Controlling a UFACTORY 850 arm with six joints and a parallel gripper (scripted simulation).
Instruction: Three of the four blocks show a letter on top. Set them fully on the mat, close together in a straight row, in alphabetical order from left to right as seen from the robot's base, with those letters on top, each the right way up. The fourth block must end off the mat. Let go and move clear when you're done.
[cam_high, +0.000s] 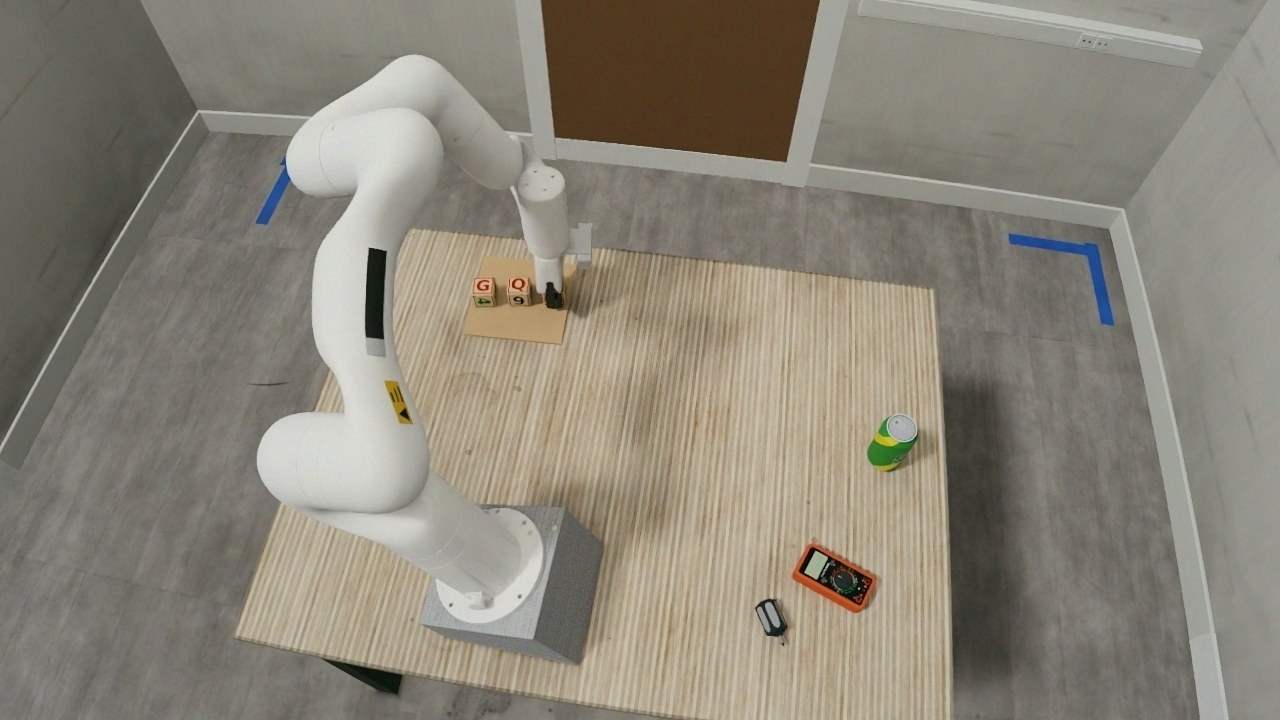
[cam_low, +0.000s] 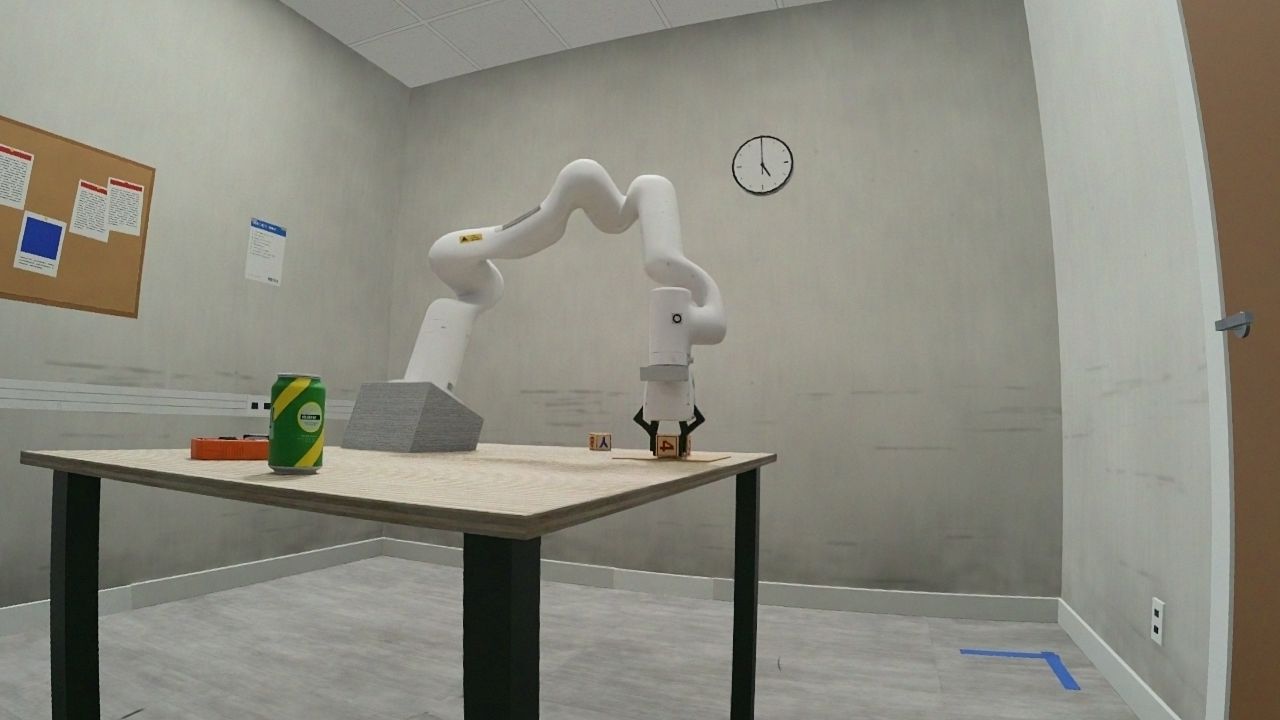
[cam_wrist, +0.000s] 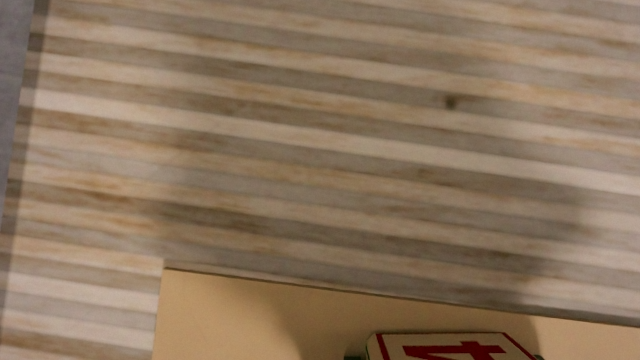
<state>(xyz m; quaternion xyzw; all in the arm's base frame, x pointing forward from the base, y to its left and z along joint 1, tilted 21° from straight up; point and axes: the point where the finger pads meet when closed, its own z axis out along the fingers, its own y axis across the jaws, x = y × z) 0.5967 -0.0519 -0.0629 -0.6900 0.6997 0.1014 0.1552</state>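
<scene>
Right now my hand is right at the X block. Round my hand: G block 14 cm to the left; then tan mat 7 cm to the left, 2 cm below; then Q block 7 cm to the left.
</scene>
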